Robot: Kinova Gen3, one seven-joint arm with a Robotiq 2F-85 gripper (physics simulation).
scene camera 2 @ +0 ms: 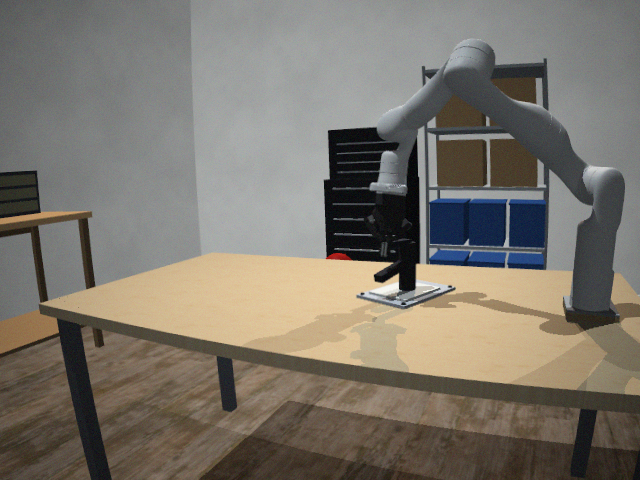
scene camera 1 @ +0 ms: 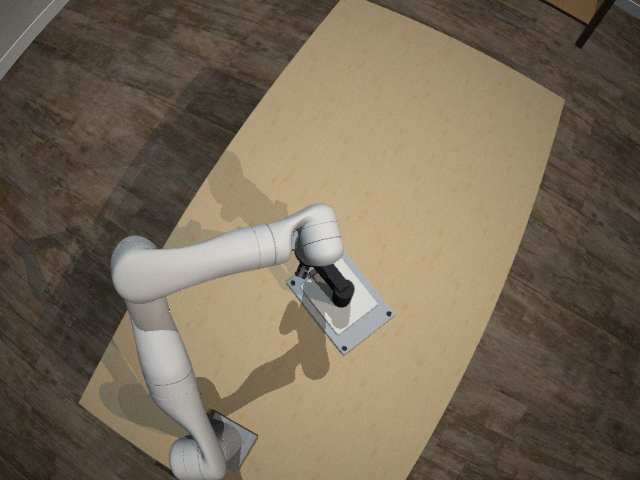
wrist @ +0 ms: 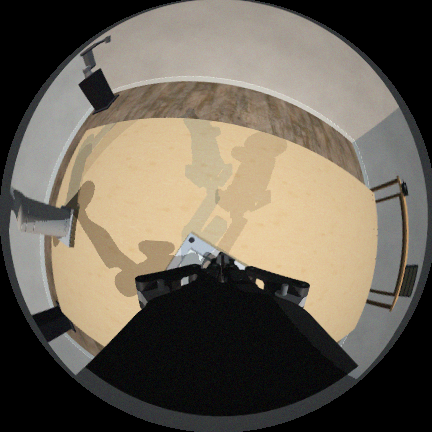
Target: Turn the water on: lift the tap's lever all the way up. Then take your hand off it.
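Where they show: gripper, fingertip midpoint: (scene camera 2: pixel 383 256) (wrist: pixel 221 261); arm's base, link origin: (scene camera 2: pixel 587 305) (scene camera 1: pixel 224 439) (wrist: pixel 63 222).
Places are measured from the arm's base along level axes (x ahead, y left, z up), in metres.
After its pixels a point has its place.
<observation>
The black tap (scene camera 1: pixel 342 296) @(y -0.107, x 0.458, z 0.124 m) (scene camera 2: pixel 407 273) @(y -0.080, x 0.471, z 0.042 m) stands upright on a grey plate (scene camera 1: pixel 361 336) @(y -0.193, x 0.410, z -0.014 m) (wrist: pixel 201 243) @(y 0.020, x 0.483, z -0.014 m) with a white panel. Its spout (scene camera 2: pixel 387 270) @(y -0.020, x 0.513, z 0.062 m) sticks out low toward the left in scene camera 2. The lever (scene camera 2: pixel 404 241) @(y -0.071, x 0.478, z 0.132 m) sits on top of the column, partly hidden behind the gripper; its exact angle is hard to tell. My gripper (scene camera 1: pixel 302 271) (scene camera 2: pixel 384 250) @(y 0.008, x 0.515, z 0.104 m) (wrist: pixel 221 261) @(y 0.008, x 0.515, z 0.104 m) points down, shut and empty. Its fingertips are beside the lever, above the spout's outer end; whether they touch the lever cannot be told. In the wrist view the tap is hidden behind the gripper.
The tap's plate lies on the wooden table (scene camera 1: pixel 413 155) @(y -0.118, x 0.945, z -0.022 m) (scene camera 2: pixel 206 294) @(y 0.062, x 1.043, z -0.022 m). My arm's base (scene camera 2: pixel 590 312) @(y 0.055, x 0.003, z -0.001 m) stands at the table's right in scene camera 2. A black drawer cabinet (scene camera 2: pixel 356 206), a shelf rack (scene camera 2: pixel 545 155) and a side table (scene camera 2: pixel 62 217) stand beyond the table.
</observation>
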